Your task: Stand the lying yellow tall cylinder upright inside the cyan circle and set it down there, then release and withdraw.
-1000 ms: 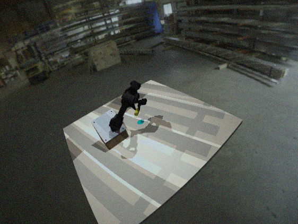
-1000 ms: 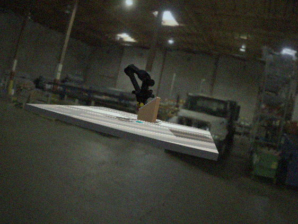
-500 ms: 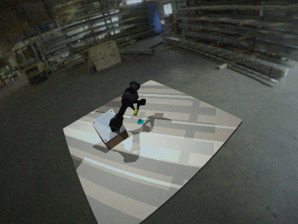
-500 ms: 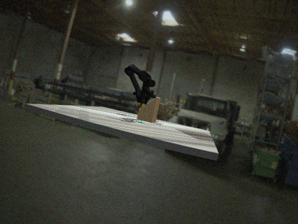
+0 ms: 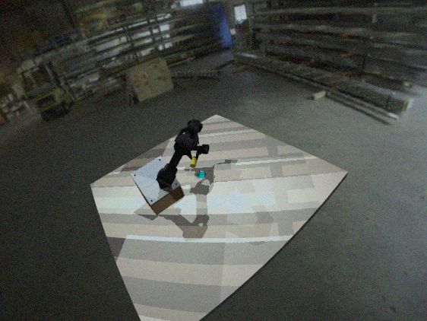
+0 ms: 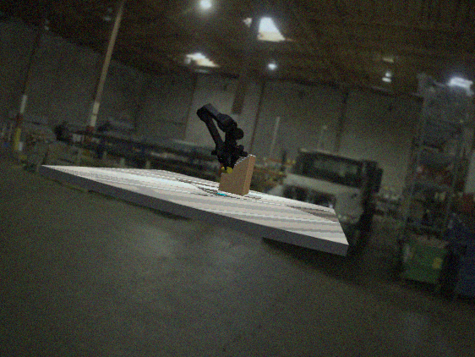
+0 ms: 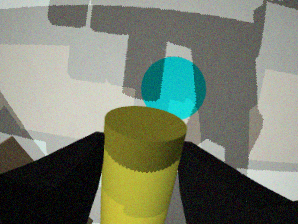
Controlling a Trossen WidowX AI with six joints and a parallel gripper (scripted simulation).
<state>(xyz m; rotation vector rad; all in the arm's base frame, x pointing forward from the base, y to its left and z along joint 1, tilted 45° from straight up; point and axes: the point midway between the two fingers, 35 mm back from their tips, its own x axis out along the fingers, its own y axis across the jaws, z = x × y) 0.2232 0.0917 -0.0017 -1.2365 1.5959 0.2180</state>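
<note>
My gripper tip is 130 mm above the cyan circle, 10 mm to the left of it and 10 mm short of it. The rest, counted from my gripper tip: yellow tall cylinder 20 mm to the right, 10 mm behind.
</note>
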